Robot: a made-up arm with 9 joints. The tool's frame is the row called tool.
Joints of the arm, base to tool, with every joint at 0 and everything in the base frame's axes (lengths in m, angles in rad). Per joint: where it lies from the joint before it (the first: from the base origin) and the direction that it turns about. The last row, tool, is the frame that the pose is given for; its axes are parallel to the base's.
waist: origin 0 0 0.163 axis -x
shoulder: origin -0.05 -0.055 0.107 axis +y
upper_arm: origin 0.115 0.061 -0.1 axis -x
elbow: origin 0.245 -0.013 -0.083 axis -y
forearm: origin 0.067 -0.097 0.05 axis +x
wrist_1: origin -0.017 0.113 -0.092 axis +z
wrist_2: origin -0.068 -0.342 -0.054 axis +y
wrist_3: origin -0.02 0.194 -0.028 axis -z
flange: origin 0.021 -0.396 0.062 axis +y
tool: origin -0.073 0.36 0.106
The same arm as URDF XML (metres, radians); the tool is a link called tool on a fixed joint. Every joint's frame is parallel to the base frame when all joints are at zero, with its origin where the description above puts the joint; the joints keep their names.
<robot name="arm">
  <joint name="waist" type="continuous">
    <parent link="base_link"/>
    <child link="link1"/>
    <origin xyz="0.0000 0.0000 0.1630" rpy="0.0000 0.0000 0.0000"/>
    <axis xyz="-1 0 0"/>
  </joint>
  <joint name="shoulder" type="continuous">
    <parent link="link1"/>
    <child link="link2"/>
    <origin xyz="-0.0500 -0.0550 0.1070" rpy="0.0000 0.0000 0.0000"/>
    <axis xyz="0 1 0"/>
  </joint>
  <joint name="upper_arm" type="continuous">
    <parent link="link2"/>
    <child link="link3"/>
    <origin xyz="0.1150 0.0610 -0.1000" rpy="0.0000 0.0000 0.0000"/>
    <axis xyz="-1 0 0"/>
  </joint>
  <joint name="elbow" type="continuous">
    <parent link="link3"/>
    <child link="link4"/>
    <origin xyz="0.2450 -0.0130 -0.0830" rpy="0.0000 0.0000 0.0000"/>
    <axis xyz="0 -1 0"/>
  </joint>
  <joint name="forearm" type="continuous">
    <parent link="link4"/>
    <child link="link5"/>
    <origin xyz="0.0670 -0.0970 0.0500" rpy="0.0000 0.0000 0.0000"/>
    <axis xyz="1 0 0"/>
  </joint>
  <joint name="wrist_1" type="continuous">
    <parent link="link5"/>
    <child link="link6"/>
    <origin xyz="-0.0170 0.1130 -0.0920" rpy="0.0000 0.0000 0.0000"/>
    <axis xyz="0 0 1"/>
  </joint>
  <joint name="wrist_2" type="continuous">
    <parent link="link6"/>
    <child link="link7"/>
    <origin xyz="-0.0680 -0.3420 -0.0540" rpy="0.0000 0.0000 0.0000"/>
    <axis xyz="0 1 0"/>
  </joint>
  <joint name="wrist_3" type="continuous">
    <parent link="link7"/>
    <child link="link8"/>
    <origin xyz="-0.0200 0.1940 -0.0280" rpy="0.0000 0.0000 0.0000"/>
    <axis xyz="0 0 -1"/>
  </joint>
  <joint name="flange" type="continuous">
    <parent link="link8"/>
    <child link="link9"/>
    <origin xyz="0.0210 -0.3960 0.0620" rpy="0.0000 0.0000 0.0000"/>
    <axis xyz="0 1 0"/>
  </joint>
  <joint name="tool_joint" type="fixed">
    <parent link="link9"/>
    <child link="tool"/>
    <origin xyz="-0.0730 0.3600 0.1060" rpy="0.0000 0.0000 0.0000"/>
  </joint>
  <link name="base_link"/>
  <link name="link1"/>
  <link name="link2"/>
  <link name="link3"/>
  <link name="link4"/>
  <link name="link5"/>
  <link name="link6"/>
  <link name="link7"/>
  <link name="link8"/>
  <link name="link9"/>
  <link name="tool"/>
</robot>

